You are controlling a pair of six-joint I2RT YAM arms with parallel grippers.
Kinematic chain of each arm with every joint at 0, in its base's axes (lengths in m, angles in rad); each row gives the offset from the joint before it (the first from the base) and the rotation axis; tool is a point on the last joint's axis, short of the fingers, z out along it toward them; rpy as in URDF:
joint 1: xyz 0 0 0.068 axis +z
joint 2: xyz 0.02 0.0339 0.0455 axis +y
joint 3: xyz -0.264 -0.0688 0 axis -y
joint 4: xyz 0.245 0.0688 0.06 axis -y
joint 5: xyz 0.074 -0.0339 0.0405 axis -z
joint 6: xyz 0.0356 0 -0.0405 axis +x
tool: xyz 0 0 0 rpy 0 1.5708 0
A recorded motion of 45 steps. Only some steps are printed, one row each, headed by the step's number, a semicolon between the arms.
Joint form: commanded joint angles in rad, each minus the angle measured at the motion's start. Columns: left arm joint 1, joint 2, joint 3, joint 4, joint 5, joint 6; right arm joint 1, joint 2, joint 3, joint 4, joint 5, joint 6.
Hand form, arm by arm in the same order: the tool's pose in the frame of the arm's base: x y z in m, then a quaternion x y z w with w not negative. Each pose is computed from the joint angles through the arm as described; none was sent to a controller.
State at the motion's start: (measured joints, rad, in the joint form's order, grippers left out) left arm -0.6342 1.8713 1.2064 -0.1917 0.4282 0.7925; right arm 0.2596 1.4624 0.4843 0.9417 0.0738 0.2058
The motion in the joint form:
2: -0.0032 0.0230 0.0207 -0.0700 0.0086 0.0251; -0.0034 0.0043 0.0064 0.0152 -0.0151 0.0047
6: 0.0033 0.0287 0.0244 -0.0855 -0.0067 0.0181; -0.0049 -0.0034 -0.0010 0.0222 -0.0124 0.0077
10: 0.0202 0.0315 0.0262 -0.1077 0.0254 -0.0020; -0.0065 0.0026 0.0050 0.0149 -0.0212 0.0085
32: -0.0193 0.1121 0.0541 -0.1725 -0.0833 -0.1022; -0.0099 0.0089 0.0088 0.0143 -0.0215 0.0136
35: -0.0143 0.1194 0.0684 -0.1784 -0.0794 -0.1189; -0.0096 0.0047 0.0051 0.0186 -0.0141 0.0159
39: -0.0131 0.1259 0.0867 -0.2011 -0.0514 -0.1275; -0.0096 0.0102 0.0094 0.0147 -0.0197 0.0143
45: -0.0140 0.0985 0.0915 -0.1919 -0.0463 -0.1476; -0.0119 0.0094 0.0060 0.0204 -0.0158 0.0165
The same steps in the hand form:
2: 0.3102 -0.2484 0.1742 0.66710 0.64641 -0.17706 0.32522; 0.2802 0.0712 0.2047 0.00424 0.71380 0.14149 0.68589
6: 0.3120 -0.2459 0.1720 0.66243 0.65677 -0.17133 0.31701; 0.2784 0.0702 0.2053 0.00693 0.71123 0.14174 0.68849
10: 0.3141 -0.2405 0.1705 0.65200 0.66748 -0.18851 0.30631; 0.2800 0.0705 0.2047 0.00457 0.71380 0.14386 0.68539
32: 0.3097 -0.2523 0.1431 0.62756 0.72301 -0.16223 0.23897; 0.2814 0.0698 0.2040 0.00745 0.71486 0.14426 0.68418
35: 0.3130 -0.2525 0.1440 0.61983 0.72908 -0.16546 0.23848; 0.2804 0.0694 0.2046 0.01083 0.71314 0.14302 0.68619
39: 0.3141 -0.2539 0.1457 0.61737 0.72976 -0.18001 0.23218; 0.2816 0.0699 0.2039 0.00822 0.71496 0.14395 0.68414
45: 0.3144 -0.2547 0.1581 0.61056 0.72866 -0.18394 0.24987; 0.2811 0.0690 0.2038 0.01124 0.71383 0.14284 0.68550

